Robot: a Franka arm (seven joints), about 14 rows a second.
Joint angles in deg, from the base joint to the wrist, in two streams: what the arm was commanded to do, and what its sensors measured. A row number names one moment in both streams.
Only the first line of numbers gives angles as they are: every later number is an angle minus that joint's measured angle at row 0.
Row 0, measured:
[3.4, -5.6, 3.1, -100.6, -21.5, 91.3, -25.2]
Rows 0 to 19, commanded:
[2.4, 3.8, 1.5, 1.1, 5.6, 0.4, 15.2]
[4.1, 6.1, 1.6, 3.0, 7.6, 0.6, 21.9]
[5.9, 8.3, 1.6, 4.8, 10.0, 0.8, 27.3]
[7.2, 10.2, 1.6, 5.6, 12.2, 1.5, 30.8]
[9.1, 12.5, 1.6, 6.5, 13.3, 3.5, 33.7]
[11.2, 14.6, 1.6, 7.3, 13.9, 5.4, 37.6]
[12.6, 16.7, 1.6, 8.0, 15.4, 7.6, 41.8]
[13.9, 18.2, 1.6, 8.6, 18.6, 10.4, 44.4]
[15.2, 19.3, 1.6, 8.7, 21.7, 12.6, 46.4]
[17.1, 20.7, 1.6, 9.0, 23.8, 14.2, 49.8]
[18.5, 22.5, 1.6, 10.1, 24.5, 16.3, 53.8]
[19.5, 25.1, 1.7, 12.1, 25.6, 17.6, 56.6]
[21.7, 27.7, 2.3, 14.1, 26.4, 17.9, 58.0]
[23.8, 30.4, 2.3, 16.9, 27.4, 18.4, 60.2]
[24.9, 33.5, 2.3, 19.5, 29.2, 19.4, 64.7]
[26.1, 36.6, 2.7, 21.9, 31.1, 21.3, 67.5]
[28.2, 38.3, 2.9, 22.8, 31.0, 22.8, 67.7]
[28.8, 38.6, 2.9, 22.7, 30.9, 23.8, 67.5]
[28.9, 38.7, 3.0, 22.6, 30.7, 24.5, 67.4]
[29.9, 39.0, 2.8, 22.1, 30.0, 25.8, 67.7]
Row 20, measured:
[29.8, 37.7, 2.6, 19.8, 29.5, 25.0, 66.8]
